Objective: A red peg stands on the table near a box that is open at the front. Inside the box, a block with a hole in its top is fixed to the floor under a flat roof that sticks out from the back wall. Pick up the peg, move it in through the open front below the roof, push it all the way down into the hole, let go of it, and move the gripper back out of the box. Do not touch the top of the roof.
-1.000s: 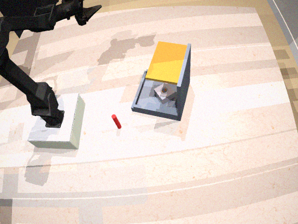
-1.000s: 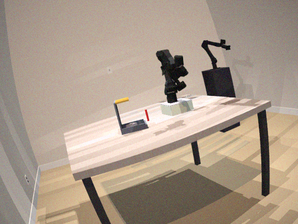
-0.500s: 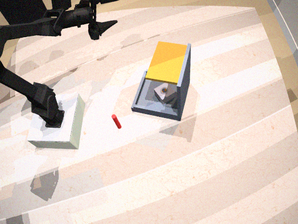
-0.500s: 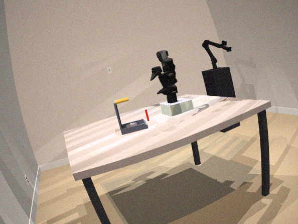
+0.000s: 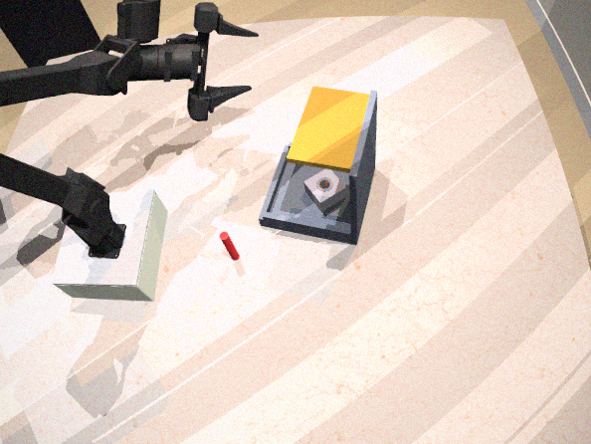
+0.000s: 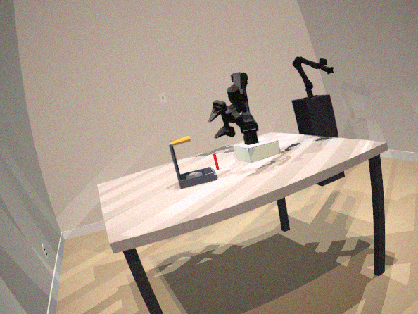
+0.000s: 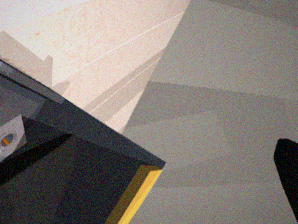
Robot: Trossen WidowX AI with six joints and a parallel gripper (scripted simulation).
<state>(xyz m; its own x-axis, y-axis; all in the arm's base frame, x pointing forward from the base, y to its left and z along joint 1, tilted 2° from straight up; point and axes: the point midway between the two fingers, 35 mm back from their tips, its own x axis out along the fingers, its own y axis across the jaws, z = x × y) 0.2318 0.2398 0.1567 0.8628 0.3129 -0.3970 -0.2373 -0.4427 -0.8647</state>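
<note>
The red peg lies 4 cm behind my gripper tip, 24 cm to the right of it and 18 cm below it. Also, from my gripper tip: roof: 12 cm ahead, 12 cm to the right, 2 cm below; then box back wall: 17 cm ahead, 13 cm to the right, 12 cm below.
</note>
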